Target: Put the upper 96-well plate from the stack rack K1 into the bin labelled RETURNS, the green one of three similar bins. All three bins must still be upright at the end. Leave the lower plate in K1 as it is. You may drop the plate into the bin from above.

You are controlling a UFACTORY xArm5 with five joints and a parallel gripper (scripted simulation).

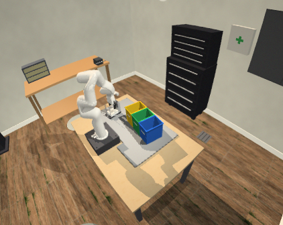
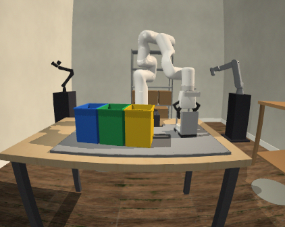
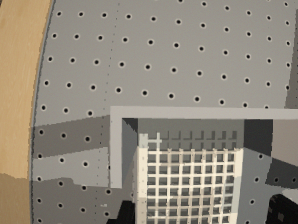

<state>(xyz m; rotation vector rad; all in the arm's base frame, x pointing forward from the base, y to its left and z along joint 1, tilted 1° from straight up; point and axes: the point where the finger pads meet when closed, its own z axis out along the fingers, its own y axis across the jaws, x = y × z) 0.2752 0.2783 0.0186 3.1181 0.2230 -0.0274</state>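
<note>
Now: hand 6 cm above the white 96-well plate. Round my hand: yellow bin: 13 cm ahead, 26 cm to the right, 2 cm below; green bin: 12 cm ahead, 39 cm to the right, 2 cm below; blue bin: 11 cm ahead, 52 cm to the right, 2 cm below.
</note>
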